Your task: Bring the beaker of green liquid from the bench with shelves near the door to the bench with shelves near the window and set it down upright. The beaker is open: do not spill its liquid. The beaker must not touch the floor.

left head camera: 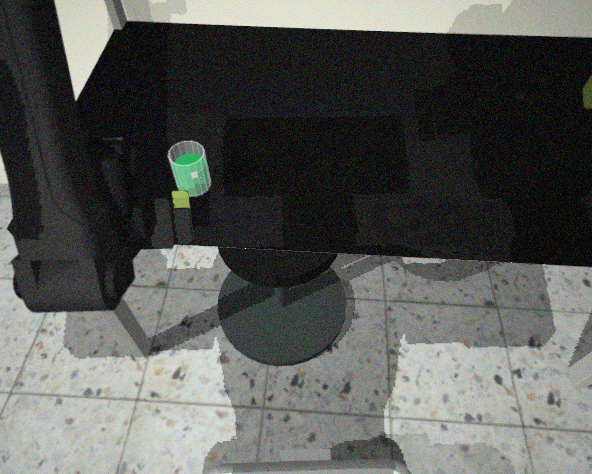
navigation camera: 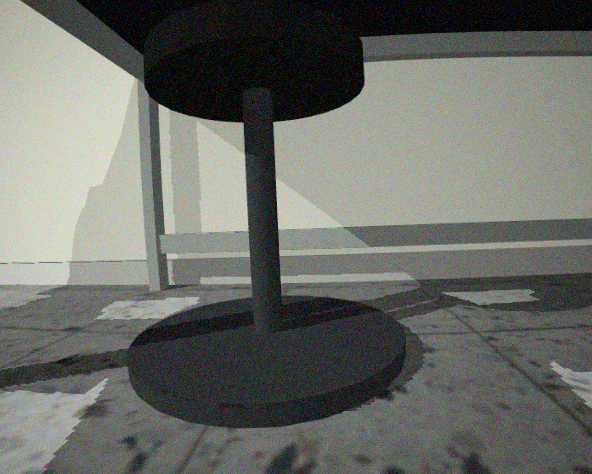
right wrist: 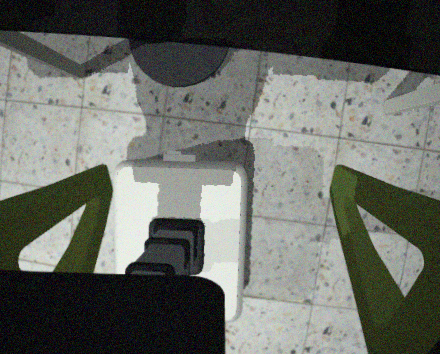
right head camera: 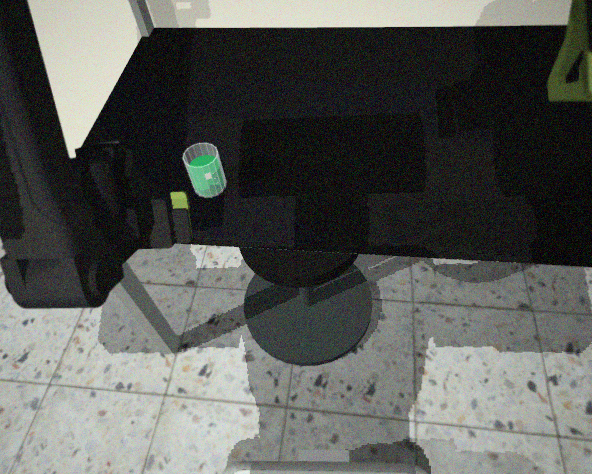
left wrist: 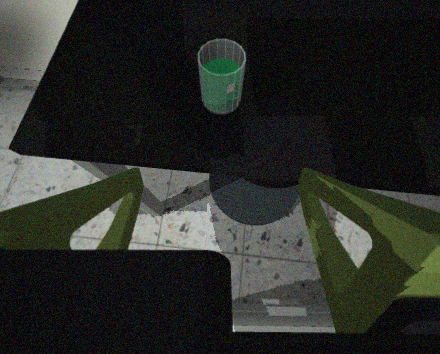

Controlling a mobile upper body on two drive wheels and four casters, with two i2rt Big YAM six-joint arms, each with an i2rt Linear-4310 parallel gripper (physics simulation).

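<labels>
A beaker of green liquid is out of frame in the navigation camera view, and it is out of frame in the right wrist view as well. The beaker of green liquid does show in the left wrist view [221, 62], in the left head camera view and in the right head camera view. On the beaker of green liquid, [left head camera: 187, 159] and [right head camera: 202, 161] are one and the same spot.
</labels>
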